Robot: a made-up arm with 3 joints.
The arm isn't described. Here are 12 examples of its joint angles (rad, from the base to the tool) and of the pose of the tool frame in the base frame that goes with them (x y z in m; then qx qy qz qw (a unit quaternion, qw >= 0)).
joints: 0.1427 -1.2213 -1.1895
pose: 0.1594 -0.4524 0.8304 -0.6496 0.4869 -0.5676 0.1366
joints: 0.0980 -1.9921 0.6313
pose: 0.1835 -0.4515 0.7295 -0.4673 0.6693 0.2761 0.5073
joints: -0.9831 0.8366 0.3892
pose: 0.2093 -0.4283 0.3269 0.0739 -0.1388 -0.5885 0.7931
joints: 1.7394 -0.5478 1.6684
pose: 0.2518 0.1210 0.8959 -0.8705 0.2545 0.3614 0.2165
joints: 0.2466 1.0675 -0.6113
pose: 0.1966 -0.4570 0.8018 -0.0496 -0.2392 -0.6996 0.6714
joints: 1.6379 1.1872 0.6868
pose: 0.2413 0.1466 0.9669 -0.6942 -0.6638 0.1612 0.2270
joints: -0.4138 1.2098 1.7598
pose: 0.2002 -0.4357 0.5994 -0.4678 -0.7028 -0.1705 0.5081
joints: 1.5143 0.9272 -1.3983
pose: 0.2037 -0.0034 1.0042 -0.2321 -0.4245 -0.6962 0.5303
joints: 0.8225 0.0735 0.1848
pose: 0.2313 -0.2421 0.9906 -0.7439 -0.1606 -0.3294 0.5588
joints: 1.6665 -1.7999 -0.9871
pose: 0.2282 0.1752 0.9917 0.5936 -0.1902 0.5872 0.5164
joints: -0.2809 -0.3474 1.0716
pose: 0.2321 -0.4582 0.6034 -0.3874 -0.0784 0.0814 0.9150
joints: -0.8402 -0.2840 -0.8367
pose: 0.1511 -0.4545 0.3477 -0.1277 0.5620 -0.4871 0.6562
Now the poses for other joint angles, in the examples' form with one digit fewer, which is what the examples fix.
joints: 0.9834 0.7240 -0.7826
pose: 0.198 -0.209 1.008 -0.363 -0.330 -0.668 0.560
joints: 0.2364 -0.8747 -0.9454
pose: 0.158 -0.441 0.846 -0.609 0.408 -0.611 0.300
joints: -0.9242 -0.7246 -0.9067
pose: 0.150 -0.448 0.328 -0.266 0.653 -0.346 0.619
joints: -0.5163 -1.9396 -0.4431
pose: 0.188 -0.521 0.505 -0.625 0.647 0.112 0.422
